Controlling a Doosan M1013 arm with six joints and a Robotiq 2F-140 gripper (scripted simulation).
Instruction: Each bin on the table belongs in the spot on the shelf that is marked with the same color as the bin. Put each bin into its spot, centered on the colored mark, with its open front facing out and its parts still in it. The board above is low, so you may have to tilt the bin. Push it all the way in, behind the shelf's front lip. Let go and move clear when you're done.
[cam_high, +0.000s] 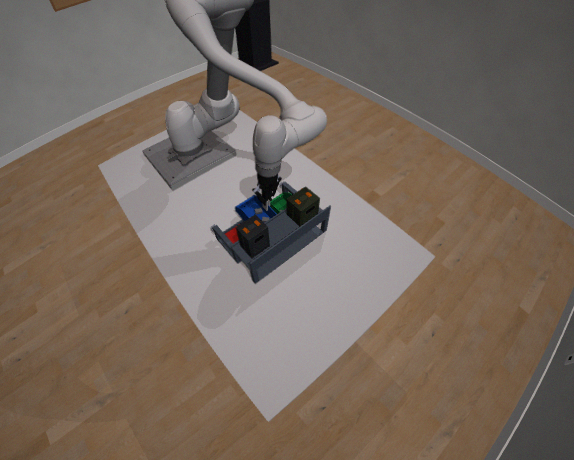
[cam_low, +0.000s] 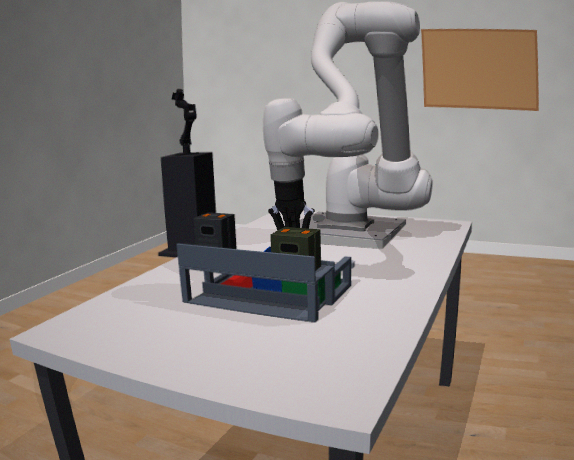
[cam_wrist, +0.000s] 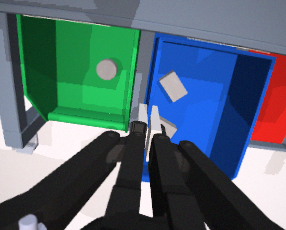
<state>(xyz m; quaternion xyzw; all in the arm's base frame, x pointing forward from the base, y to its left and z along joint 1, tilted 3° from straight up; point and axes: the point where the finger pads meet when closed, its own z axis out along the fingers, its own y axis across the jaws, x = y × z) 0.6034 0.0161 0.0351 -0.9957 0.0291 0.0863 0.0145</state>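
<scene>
Now: the blue bin 10 mm behind my hand, 50 mm to the right of it and 40 mm below it. Also, from my hand: green bin 50 mm ahead, 70 mm to the left, 50 mm below; then red mark 40 mm ahead, 160 mm to the right, 90 mm below; then blue mark 40 mm ahead, 50 mm to the right, 90 mm below.
</scene>
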